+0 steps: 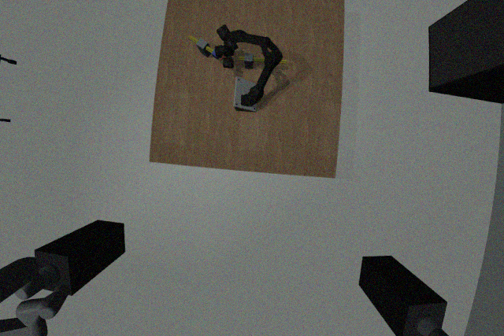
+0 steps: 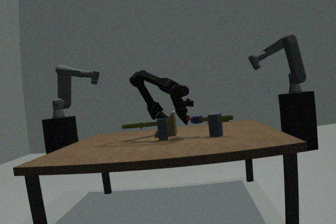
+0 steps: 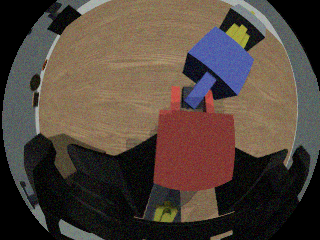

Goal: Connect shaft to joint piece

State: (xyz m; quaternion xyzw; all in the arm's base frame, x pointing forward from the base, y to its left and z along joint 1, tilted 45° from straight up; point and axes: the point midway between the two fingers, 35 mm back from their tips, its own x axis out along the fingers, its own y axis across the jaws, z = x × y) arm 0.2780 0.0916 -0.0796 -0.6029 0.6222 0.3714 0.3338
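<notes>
My gripper tip is 30 mm below the red square joint piece.
</notes>
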